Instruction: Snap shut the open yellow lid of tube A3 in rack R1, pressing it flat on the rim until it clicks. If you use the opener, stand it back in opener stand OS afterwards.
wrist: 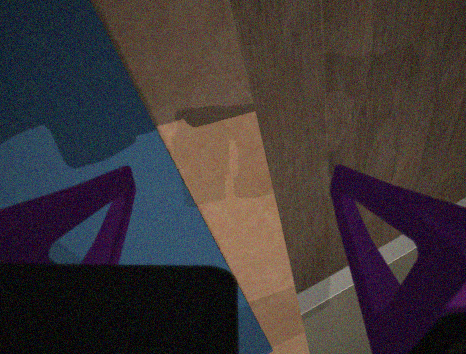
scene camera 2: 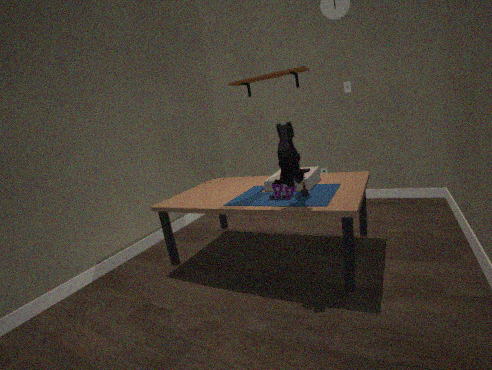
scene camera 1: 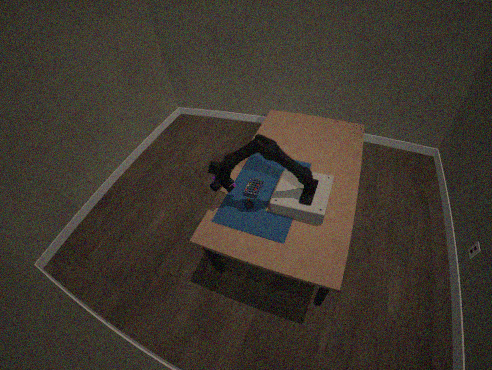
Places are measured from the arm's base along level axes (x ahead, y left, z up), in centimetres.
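Pixels of known places: gripper, fingertip midpoint: [wrist: 232,176] [scene camera 2: 282,199] [scene camera 1: 223,186]; arm's base, link origin: [scene camera 2: 295,171] [scene camera 1: 309,191].
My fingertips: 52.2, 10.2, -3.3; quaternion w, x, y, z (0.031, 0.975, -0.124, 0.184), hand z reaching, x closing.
Ahead of a thing's pixels: the offset from my fingertips to its top centre, as dx, dy, dz. "*": to the spot under its first point. Level surfaces: height alone.
The small tube rack R1 {-17.2, -8.5, +0.8} [scene camera 1: 254,188] stands on the blue mat {dz -4.8} [scene camera 1: 252,226] [scene camera 2: 322,199] [wrist: 167,235], with tiny coloured lids in scene camera 1. Tube A3 and its yellow lid are too small and dark to tell apart. A small dark object, possibly opener stand OS {* -20.7, +6.2, -1.7} [scene camera 1: 249,204] [scene camera 2: 305,191], stands on the mat near the rack. My gripper [scene camera 1: 223,185] [scene camera 2: 283,194] [wrist: 232,176] is open, with purple fingers wide apart. It is above the table-edge side of the rack, and partly hides the rack in scene camera 2. Nothing shows between the fingers in the wrist view.
The wooden table {dz -5.1} [scene camera 1: 320,255] [scene camera 2: 200,196] [wrist: 250,240] has its edge below the fingers in the wrist view, with floor beyond. The white arm base block [scene camera 1: 326,200] [scene camera 2: 312,175] stands behind the mat. The black arm arches over the mat.
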